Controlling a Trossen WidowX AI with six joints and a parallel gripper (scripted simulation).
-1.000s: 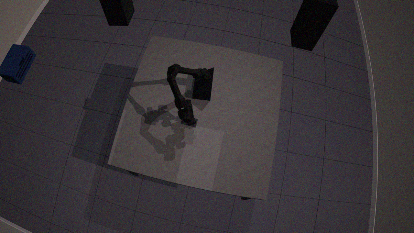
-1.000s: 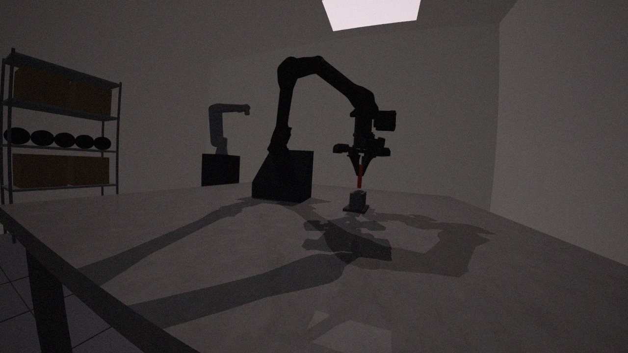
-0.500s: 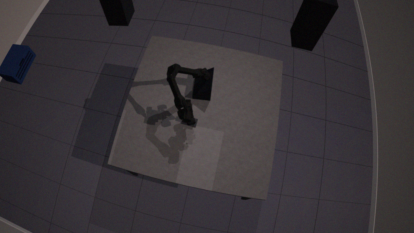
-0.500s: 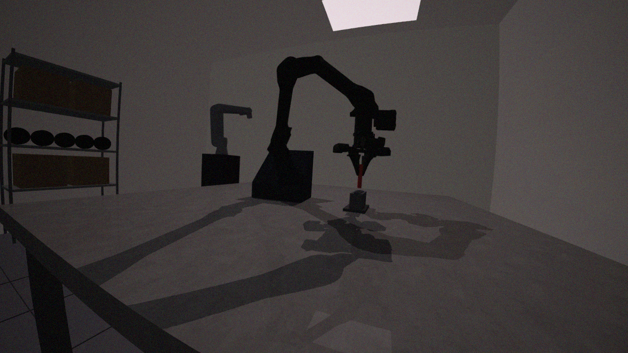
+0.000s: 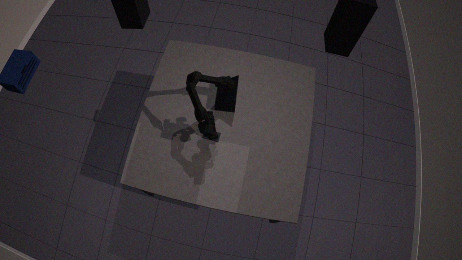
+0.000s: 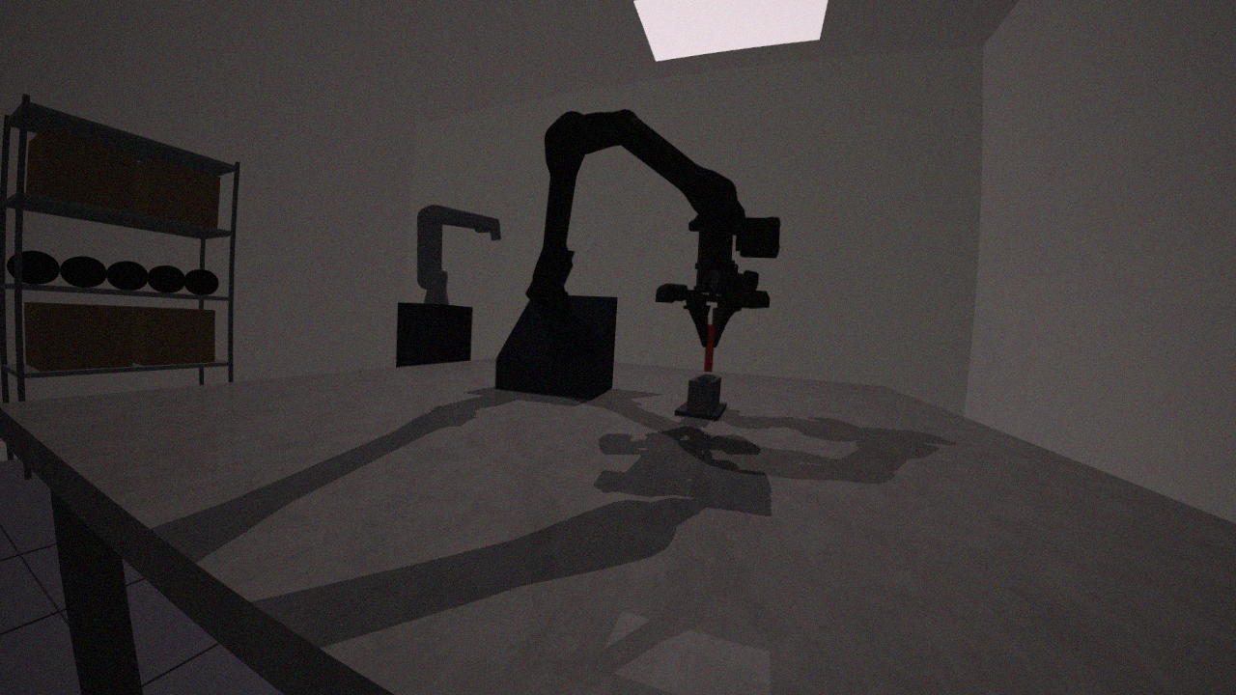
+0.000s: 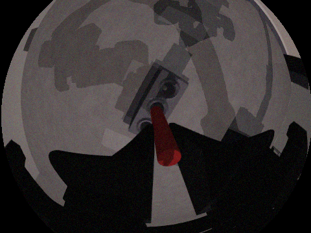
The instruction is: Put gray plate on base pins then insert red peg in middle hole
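Now: gripper tip 7 cm above the gray plate. Also, from my gripper tip: dark base: 10 cm below; then red peg: right at my gripper tip.
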